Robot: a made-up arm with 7 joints.
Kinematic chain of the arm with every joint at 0, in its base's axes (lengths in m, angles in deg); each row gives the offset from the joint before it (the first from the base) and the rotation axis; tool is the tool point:
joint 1: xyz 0 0 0 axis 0 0.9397 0.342
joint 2: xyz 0 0 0 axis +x
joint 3: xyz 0 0 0 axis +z
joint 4: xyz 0.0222 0 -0.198 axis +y
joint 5: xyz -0.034 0 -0.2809 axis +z
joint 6: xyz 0 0 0 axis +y
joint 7: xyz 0 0 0 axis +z
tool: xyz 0 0 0
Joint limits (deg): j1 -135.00..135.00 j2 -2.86..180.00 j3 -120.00..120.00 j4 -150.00..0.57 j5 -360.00..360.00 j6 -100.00..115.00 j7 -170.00..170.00
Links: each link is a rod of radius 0.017 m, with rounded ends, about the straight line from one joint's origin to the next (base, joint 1, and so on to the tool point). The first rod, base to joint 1, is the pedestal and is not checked.
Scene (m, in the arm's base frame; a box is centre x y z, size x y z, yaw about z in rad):
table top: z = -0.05
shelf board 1: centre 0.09 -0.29 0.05 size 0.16 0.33 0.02 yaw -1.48
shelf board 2: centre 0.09 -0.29 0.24 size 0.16 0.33 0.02 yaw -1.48
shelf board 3: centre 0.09 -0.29 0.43 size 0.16 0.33 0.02 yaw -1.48
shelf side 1: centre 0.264 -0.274 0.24 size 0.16 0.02 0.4 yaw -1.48
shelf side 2: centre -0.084 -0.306 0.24 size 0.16 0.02 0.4 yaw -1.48
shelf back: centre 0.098 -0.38 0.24 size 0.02 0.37 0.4 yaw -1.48
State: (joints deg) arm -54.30 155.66 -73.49 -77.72 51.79 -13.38 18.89
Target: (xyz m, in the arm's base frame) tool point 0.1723 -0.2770 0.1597
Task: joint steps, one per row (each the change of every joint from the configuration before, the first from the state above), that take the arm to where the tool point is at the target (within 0.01 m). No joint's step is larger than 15 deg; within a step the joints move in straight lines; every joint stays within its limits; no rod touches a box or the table.
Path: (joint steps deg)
1: 6.97 -2.53 13.95 -5.58 0.00 0.00 0.00
2: 6.98 -2.53 13.95 -5.57 0.00 0.00 0.00
3: 6.97 -2.53 13.94 -5.58 0.00 0.00 0.00
4: 6.97 -2.53 13.95 -5.57 0.00 0.00 0.00
5: 6.97 -2.52 13.95 -5.58 0.00 0.00 0.00
6: 6.98 -2.53 13.95 -5.57 0.00 0.00 0.00
7: 6.97 -2.53 13.95 -5.58 0.00 0.00 0.00
8: 6.97 -2.53 13.94 -5.57 0.00 0.00 0.00
9: 6.97 -2.53 13.95 -5.58 0.00 0.00 0.00
10: 6.98 -2.53 13.95 -5.57 0.00 0.00 0.00
11: 0.39 12.41 1.56 9.09 0.00 0.00 0.00
12: 0.39 12.41 1.55 9.09 0.00 0.00 0.00
13: 0.40 12.40 1.56 9.09 0.00 0.00 0.00
14: 0.39 12.41 1.56 9.09 0.00 0.00 0.00

